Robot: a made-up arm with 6 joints. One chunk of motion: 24 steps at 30 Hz.
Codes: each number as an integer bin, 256 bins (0 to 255) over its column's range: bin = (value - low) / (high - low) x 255, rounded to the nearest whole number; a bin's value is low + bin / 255 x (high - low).
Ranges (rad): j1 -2.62..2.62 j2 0..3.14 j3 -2.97..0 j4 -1.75..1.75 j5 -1.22..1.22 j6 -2.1..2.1
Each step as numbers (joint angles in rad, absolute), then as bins.
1 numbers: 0.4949 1.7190 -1.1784 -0.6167 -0.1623 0.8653
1 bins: 152 140 154 83 111 180
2 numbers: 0.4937 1.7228 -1.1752 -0.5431 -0.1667 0.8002
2 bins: 152 140 154 88 110 176
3 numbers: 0.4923 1.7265 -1.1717 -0.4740 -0.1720 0.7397
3 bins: 151 140 154 93 110 172
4 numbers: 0.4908 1.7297 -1.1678 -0.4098 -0.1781 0.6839
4 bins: 151 140 155 98 109 169
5 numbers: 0.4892 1.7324 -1.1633 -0.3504 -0.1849 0.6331
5 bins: 151 141 155 102 108 166
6 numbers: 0.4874 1.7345 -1.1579 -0.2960 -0.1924 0.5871
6 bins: 151 141 156 106 107 163
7 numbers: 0.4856 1.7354 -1.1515 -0.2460 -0.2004 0.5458
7 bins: 151 141 156 110 107 161
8 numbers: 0.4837 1.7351 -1.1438 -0.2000 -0.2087 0.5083
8 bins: 151 141 157 113 106 158
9 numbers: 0.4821 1.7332 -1.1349 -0.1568 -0.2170 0.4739
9 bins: 151 141 158 116 105 156
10 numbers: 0.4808 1.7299 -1.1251 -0.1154 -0.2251 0.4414
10 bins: 151 140 158 119 104 154
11 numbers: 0.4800 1.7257 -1.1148 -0.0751 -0.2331 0.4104
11 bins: 151 140 159 122 103 152
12 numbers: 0.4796 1.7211 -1.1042 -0.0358 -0.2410 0.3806
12 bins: 151 140 160 125 102 151
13 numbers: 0.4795 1.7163 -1.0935 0.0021 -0.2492 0.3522
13 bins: 151 139 161 128 101 149
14 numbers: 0.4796 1.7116 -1.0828 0.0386 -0.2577 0.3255
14 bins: 151 139 162 130 101 147
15 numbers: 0.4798 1.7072 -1.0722 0.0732 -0.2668 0.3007
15 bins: 151 139 163 133 100 146
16 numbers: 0.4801 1.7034 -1.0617 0.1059 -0.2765 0.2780
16 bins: 151 138 164 135 99 144
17 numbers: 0.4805 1.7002 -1.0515 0.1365 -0.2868 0.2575
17 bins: 151 138 165 137 98 143
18 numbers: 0.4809 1.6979 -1.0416 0.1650 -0.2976 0.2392
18 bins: 151 138 166 140 96 142
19 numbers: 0.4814 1.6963 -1.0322 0.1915 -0.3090 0.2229
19 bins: 151 138 166 141 95 141
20 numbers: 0.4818 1.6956 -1.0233 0.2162 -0.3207 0.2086
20 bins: 151 138 167 143 94 140
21 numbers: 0.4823 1.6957 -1.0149 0.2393 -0.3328 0.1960
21 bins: 151 138 168 145 93 139
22 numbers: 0.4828 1.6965 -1.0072 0.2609 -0.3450 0.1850
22 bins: 151 138 169 147 91 139
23 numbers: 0.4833 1.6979 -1.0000 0.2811 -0.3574 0.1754
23 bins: 151 138 169 148 90 138
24 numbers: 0.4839 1.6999 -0.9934 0.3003 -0.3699 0.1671
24 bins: 151 138 170 149 89 138
